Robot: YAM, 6 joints.
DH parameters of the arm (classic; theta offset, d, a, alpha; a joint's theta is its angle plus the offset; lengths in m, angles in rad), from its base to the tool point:
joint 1: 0 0.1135 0.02 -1.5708
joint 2: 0 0 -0.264 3.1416
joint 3: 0.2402 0 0.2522 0
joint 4: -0.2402 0 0.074 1.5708
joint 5: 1.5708 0 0 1.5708
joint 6: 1.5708 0.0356 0 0
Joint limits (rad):
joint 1: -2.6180..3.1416
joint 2: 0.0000..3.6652
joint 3: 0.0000..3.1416
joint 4: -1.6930..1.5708
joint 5: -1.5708..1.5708
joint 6: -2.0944..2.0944
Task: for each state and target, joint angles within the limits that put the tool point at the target. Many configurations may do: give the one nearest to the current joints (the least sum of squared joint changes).
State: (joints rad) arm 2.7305 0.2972 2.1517 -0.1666 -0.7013 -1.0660
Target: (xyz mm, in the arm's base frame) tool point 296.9 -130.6 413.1
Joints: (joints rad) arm 2.8085 0.0000 1.8733 -0.8498 -0.8330 -1.0660
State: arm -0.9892 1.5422 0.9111 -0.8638 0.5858 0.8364
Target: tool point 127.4 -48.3 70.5
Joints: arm -0.2643 1.7288 0.4729 -0.8972 0.3839 0.8364
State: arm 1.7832 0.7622 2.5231 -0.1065 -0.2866 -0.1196
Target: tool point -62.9 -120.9 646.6
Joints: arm 1.2048 0.7864 2.1839 -0.2959 -0.4493 -0.1196
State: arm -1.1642 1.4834 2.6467 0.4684 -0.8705 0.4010
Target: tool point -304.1 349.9 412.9
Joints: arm -0.7917 0.8133 3.1416 1.1287 -0.9754 0.4010
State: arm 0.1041 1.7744 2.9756 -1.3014 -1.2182 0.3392
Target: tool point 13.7 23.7 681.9
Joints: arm -0.0694 1.5210 3.1416 -0.9362 -0.7626 0.3392
